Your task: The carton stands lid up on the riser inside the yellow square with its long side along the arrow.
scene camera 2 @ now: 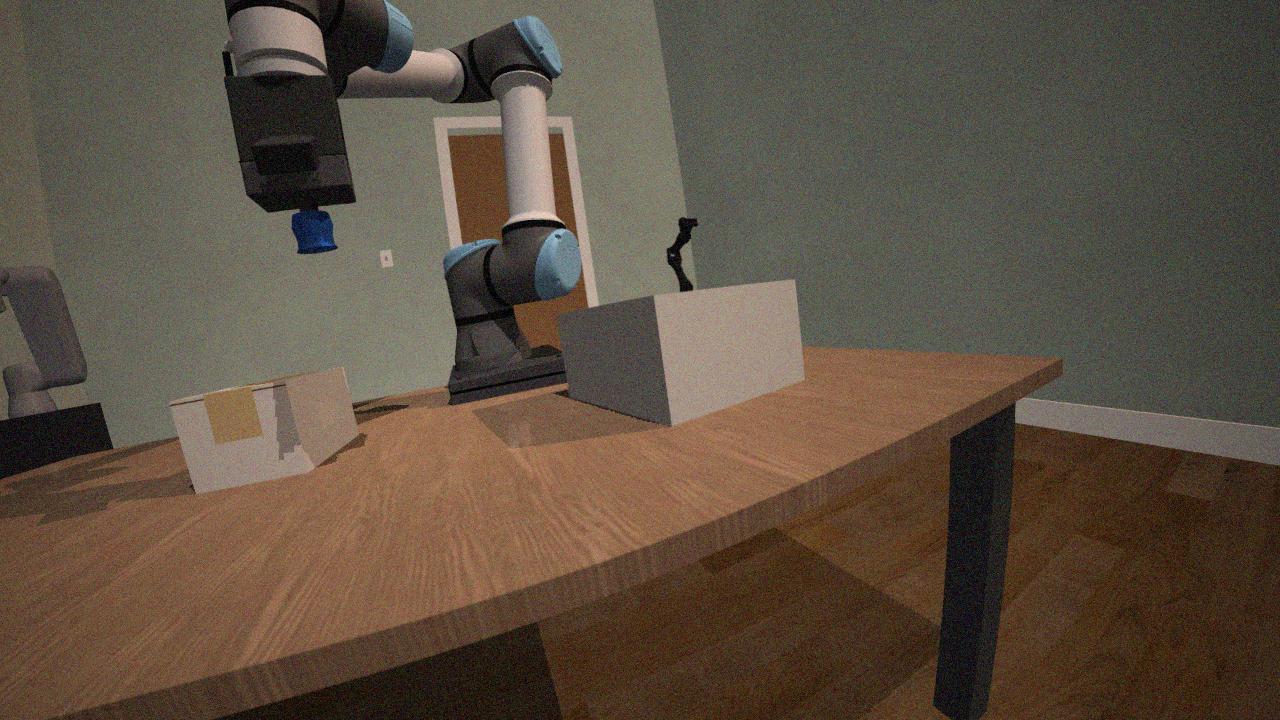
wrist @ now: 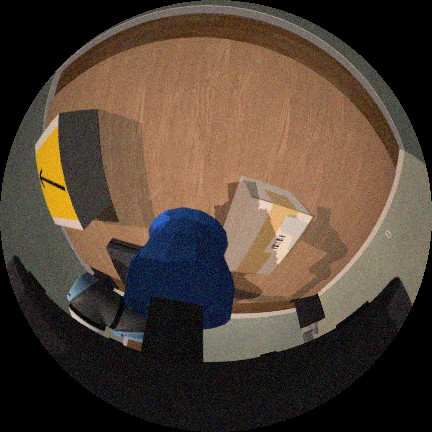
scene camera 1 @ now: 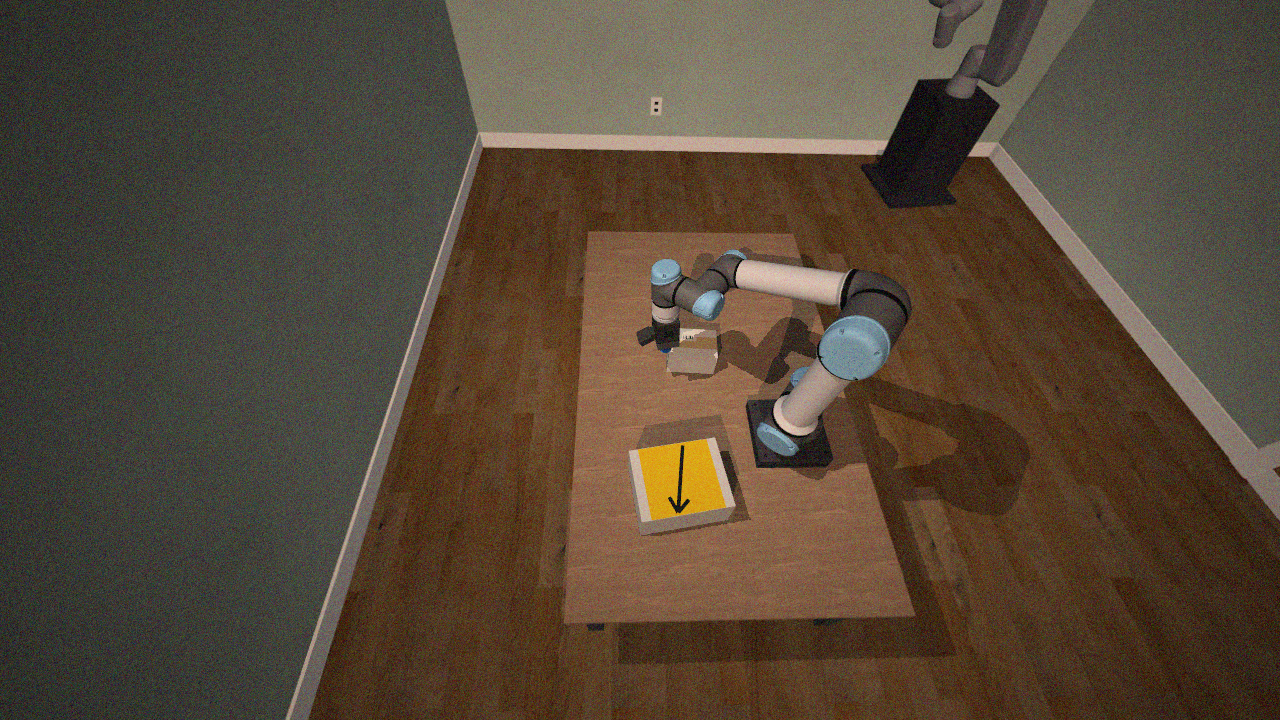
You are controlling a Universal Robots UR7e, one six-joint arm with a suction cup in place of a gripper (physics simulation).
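The white carton stands on the table, apart from the riser, with its taped and labelled top facing up. Its tape strip runs roughly across the arrow's direction. The pale riser bears a yellow square with a black arrow. In scene camera 1 the arrow points toward the near table end. My gripper, a blue suction cup, is open, with nothing on it. It hangs above the table near the carton, clearly apart from it.
The arm's dark base plate stands on the wooden table, beside the riser. Another robot on a black pedestal stands beyond the table. The arm's shadow falls around the carton.
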